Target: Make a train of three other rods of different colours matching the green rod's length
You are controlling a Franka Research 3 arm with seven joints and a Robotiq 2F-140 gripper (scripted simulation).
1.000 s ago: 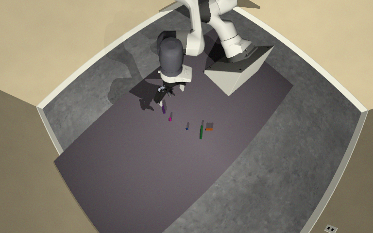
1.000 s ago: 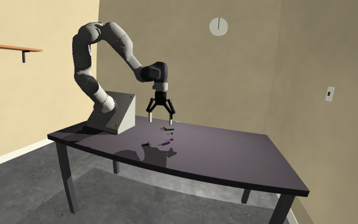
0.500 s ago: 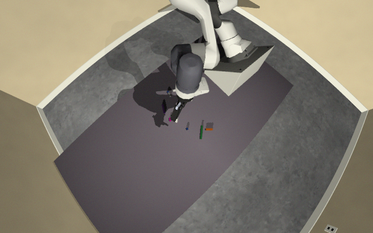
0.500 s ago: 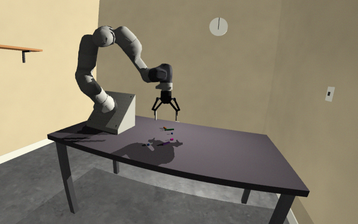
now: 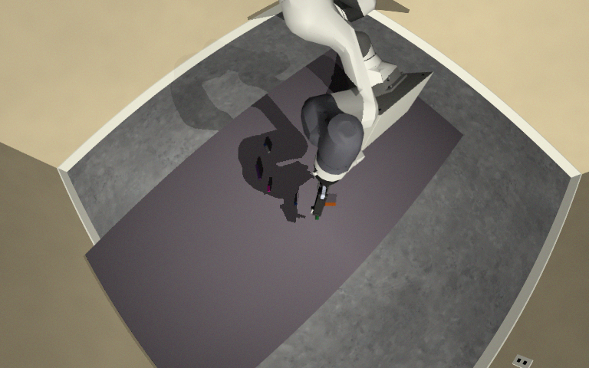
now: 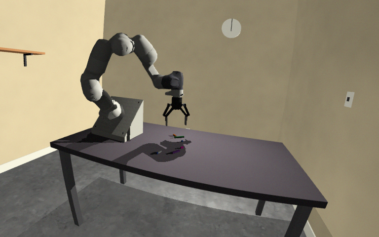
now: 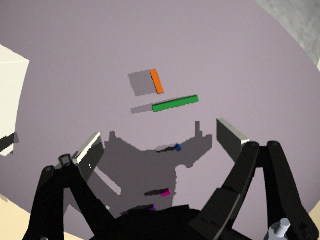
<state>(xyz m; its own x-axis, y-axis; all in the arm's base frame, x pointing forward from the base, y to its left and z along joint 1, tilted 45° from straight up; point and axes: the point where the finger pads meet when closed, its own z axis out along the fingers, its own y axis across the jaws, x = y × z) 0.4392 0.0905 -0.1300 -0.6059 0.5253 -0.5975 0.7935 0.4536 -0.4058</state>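
The orange rod is 11 cm below my hand, 5 cm to the left of it and 3 cm behind it. The rest, counted from my hand: purple rod 23 cm to the right, 11 cm below, 10 cm ahead; green rod 11 cm below, 3 cm to the left, 2 cm ahead; magenta rod 15 cm to the right, 11 cm below, 11 cm ahead.
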